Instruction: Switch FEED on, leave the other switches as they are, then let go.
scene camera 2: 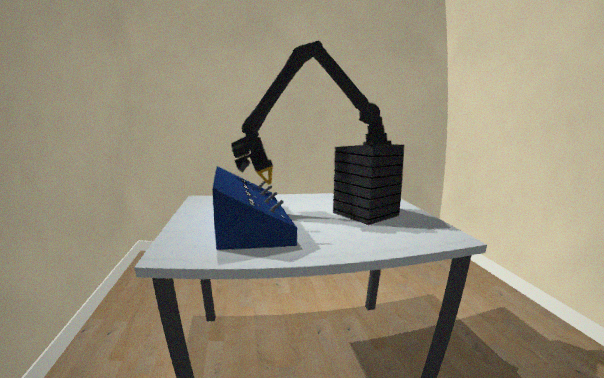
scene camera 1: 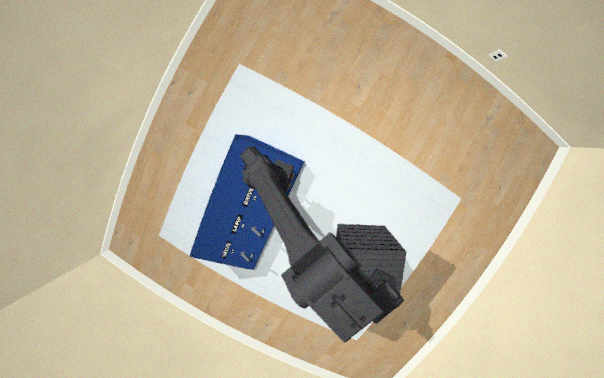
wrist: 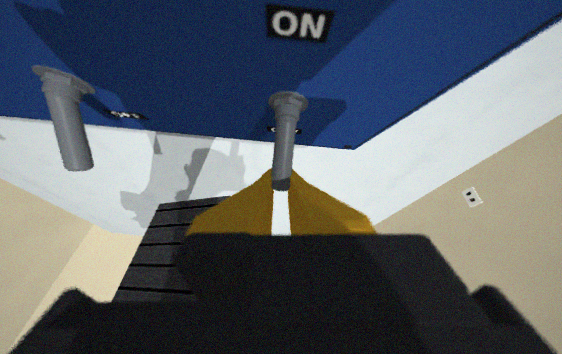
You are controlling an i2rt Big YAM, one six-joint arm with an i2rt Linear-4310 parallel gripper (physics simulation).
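Places are measured from the arm's base along level axes (x left, y back, z up), in millimetres.
Pixels of known places: gripper, between the fingertips: (scene camera 2: 269, 184) (scene camera 1: 290, 178) (wrist: 280, 176); arm's base, origin of its link: (scene camera 2: 376, 145) (scene camera 1: 376, 288).
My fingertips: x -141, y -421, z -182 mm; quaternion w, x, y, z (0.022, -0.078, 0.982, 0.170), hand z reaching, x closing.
Ahead of a thing's pixels: the offset from my fingertips to its top centre. "spot": to the spot under its first point. Level surfaces: height alone.
The blue switch panel (scene camera 1: 220, 200) (scene camera 2: 250, 230) (wrist: 175, 60) slopes on the table. My gripper (scene camera 2: 268, 181) (wrist: 280, 176) is shut on the tip of the grey lever @(dx +2, dy -29, dz +21 mm) (wrist: 284, 145) at the panel's end, past DRIVE; its FEED label is hidden. This lever leans over its OFF label, away from the ON label @(spot: dx +6, dy -87, dz +4 mm) (wrist: 300, 24). The DRIVE lever @(dx +122, dy -19, dz +19 mm) (wrist: 72, 135) stands apart to the left in the wrist view, its OFF label uncovered. The LAMP lever @(dx +242, dy -9, dz +19 mm) (scene camera 1: 257, 231) and VALVE lever @(dx +361, dy +1, dz +19 mm) (scene camera 1: 246, 256) are untouched. My arm hides the gripper and the panel's far end in the first scene view.
The arm stands on a black ribbed block (scene camera 1: 372, 245) (scene camera 2: 367, 185) on the white table @(dz -112 mm) (scene camera 1: 330, 140) (scene camera 2: 380, 245). The block also shows behind the fingers in the wrist view. The neighbouring lever is close beside the gripper.
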